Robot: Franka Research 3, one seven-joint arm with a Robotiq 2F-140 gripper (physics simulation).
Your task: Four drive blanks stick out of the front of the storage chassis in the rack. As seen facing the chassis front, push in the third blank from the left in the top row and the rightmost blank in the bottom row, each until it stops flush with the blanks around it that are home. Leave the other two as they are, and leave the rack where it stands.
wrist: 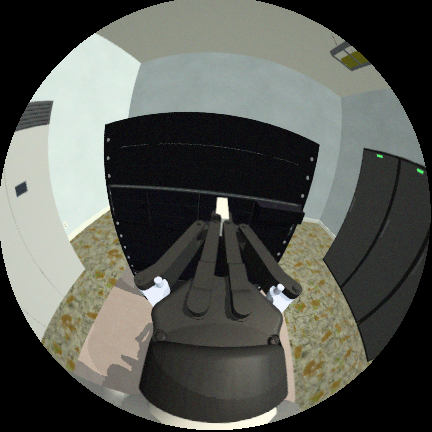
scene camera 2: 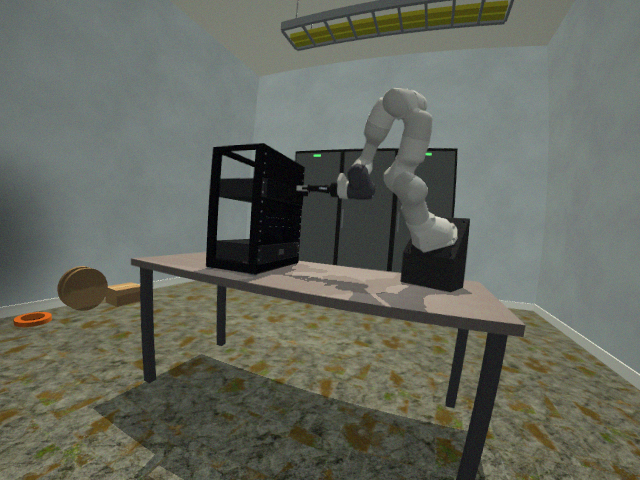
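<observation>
The black rack (scene camera 2: pixel 212 206) (wrist: pixel 210 129) stands on the table, its front toward the arm. In the wrist view the chassis front (wrist: pixel 130 205) is very dark, with faint seams between the top-row blanks. The rightmost top-row blank (wrist: pixel 279 212) visibly sticks out. My gripper (scene camera 2: pixel 300 189) (wrist: pixel 221 205) is shut and empty, its pale fingertips in front of the third top-row column, just left of that blank. Whether they touch the third blank, and how far it stands out, I cannot tell. The fingers and darkness hide much of the bottom row.
The table (scene camera 2: pixel 330 302) (wrist: pixel 112 325) carries the rack and the arm's black base (scene camera 2: pixel 434 268). Dark cabinets (scene camera 2: pixel 367 217) (wrist: pixel 387 220) stand behind the table. An orange ring (scene camera 2: pixel 20 321), a round wooden thing (scene camera 2: pixel 85 289) and a wooden block (scene camera 2: pixel 124 296) lie on the floor at left.
</observation>
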